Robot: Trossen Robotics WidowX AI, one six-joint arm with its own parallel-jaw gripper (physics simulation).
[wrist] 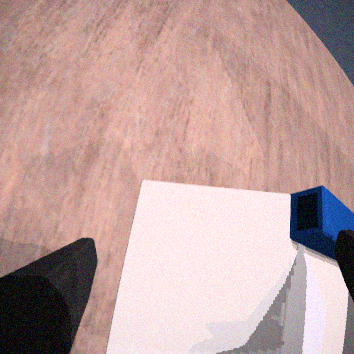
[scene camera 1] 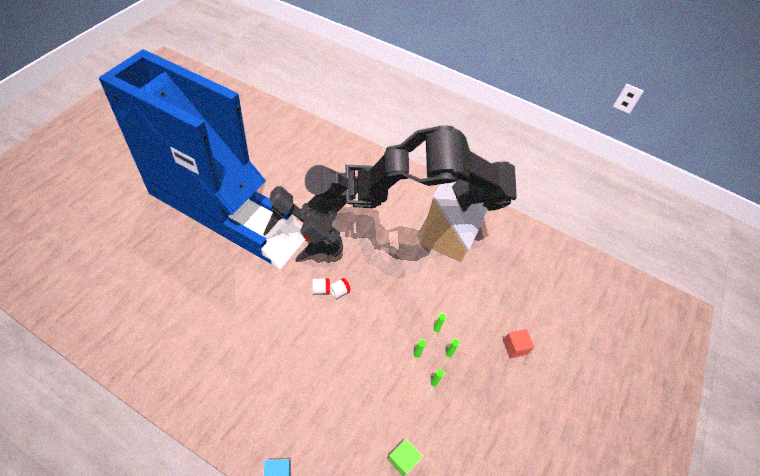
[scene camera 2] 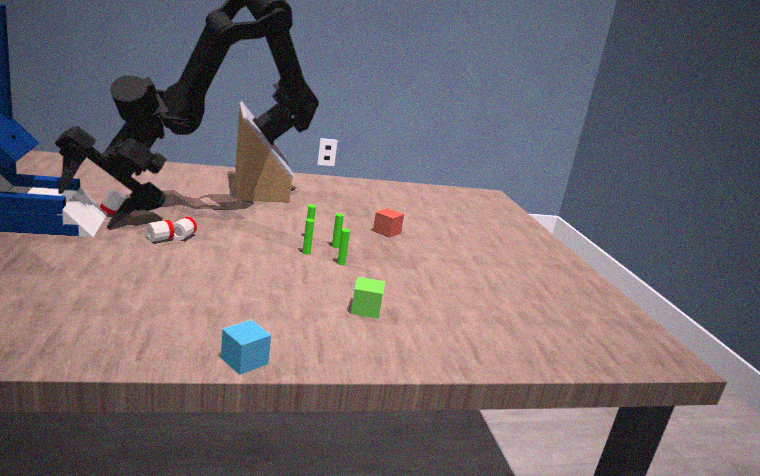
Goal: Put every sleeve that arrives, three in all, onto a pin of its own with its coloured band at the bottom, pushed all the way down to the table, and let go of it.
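Observation:
Two white sleeves with red bands lie on their sides, close together: one (scene camera 1: 319, 286) (scene camera 2: 160, 230) and another (scene camera 1: 339, 288) (scene camera 2: 183, 228), its band at the far right end. A third sleeve (scene camera 2: 114, 201) is tilted at the chute's mouth, band low, partly behind a finger; in scene camera 1 a bit of its red band shows beside the gripper. My gripper (scene camera 1: 282, 246) (scene camera 2: 85, 208) (wrist: 221, 249) is open and low over the white ramp (scene camera 1: 277, 255) (scene camera 2: 84, 222) (wrist: 170, 240). Several bare green pins (scene camera 1: 440, 322) (scene camera 2: 307, 237) stand upright, right of the lying sleeves.
The tall blue chute (scene camera 1: 129, 128) (scene camera 2: 33, 210) (wrist: 330, 215) stands at the left. A wedge-shaped base (scene camera 1: 445, 235) (scene camera 2: 258, 182) carries the arm. A red cube (scene camera 1: 518, 343) (scene camera 2: 388, 223), a green cube (scene camera 1: 404, 456) (scene camera 2: 367, 298) and a blue cube (scene camera 1: 277, 467) (scene camera 2: 245, 347) stand around the pins.

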